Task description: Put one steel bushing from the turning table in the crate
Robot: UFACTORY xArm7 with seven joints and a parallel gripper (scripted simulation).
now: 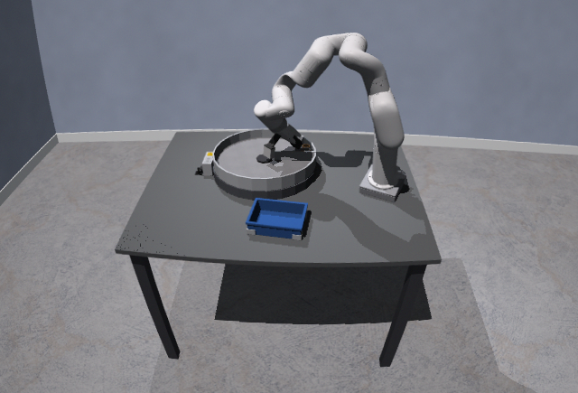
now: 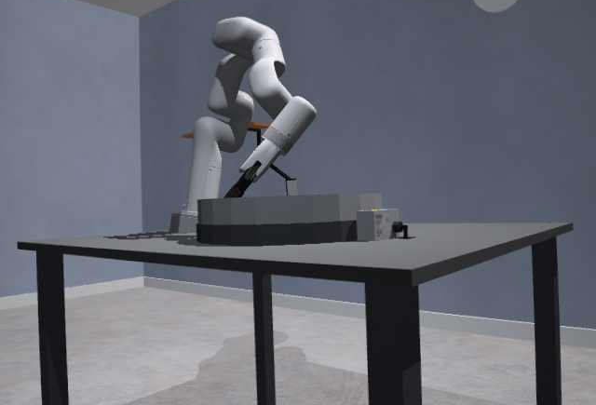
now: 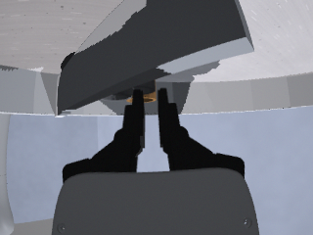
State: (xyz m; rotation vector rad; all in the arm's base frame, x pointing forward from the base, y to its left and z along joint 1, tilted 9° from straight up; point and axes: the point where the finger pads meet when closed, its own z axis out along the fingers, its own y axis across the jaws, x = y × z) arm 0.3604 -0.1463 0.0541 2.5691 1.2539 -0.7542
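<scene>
Right now my hand is 410 mm to the right of the blue crate, 80 mm above it and 10 mm short of it. Also, from my hand: round turning table: 120 mm ahead, 70 mm to the left, 50 mm below.
</scene>
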